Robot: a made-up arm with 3 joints. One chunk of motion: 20 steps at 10 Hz.
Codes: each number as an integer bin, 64 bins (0 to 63) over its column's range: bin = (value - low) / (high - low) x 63, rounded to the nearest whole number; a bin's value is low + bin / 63 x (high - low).
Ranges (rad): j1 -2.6..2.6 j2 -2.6..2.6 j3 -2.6..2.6
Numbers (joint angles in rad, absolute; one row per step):
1: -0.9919 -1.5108 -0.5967
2: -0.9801 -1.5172 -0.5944
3: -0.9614 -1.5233 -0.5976
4: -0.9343 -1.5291 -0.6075
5: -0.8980 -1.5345 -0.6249
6: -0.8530 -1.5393 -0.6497
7: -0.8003 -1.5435 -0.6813
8: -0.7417 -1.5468 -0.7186
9: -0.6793 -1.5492 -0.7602
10: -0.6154 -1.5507 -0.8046
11: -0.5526 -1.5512 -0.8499
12: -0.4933 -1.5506 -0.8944
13: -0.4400 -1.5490 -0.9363
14: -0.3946 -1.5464 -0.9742
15: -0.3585 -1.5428 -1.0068
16: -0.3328 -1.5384 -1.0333
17: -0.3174 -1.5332 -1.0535
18: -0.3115 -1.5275 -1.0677
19: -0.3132 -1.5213 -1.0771
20: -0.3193 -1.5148 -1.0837
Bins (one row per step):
1: 19 13 24
2: 20 13 24
3: 20 13 24
4: 20 13 24
5: 21 13 24
6: 21 13 24
7: 22 13 23
8: 23 13 23
9: 23 13 22
10: 24 13 22
11: 25 13 21
12: 26 13 21
13: 26 13 20
14: 27 13 20
15: 27 13 19
16: 27 13 19
17: 28 13 19
18: 28 13 19
19: 28 13 18
20: 28 13 18

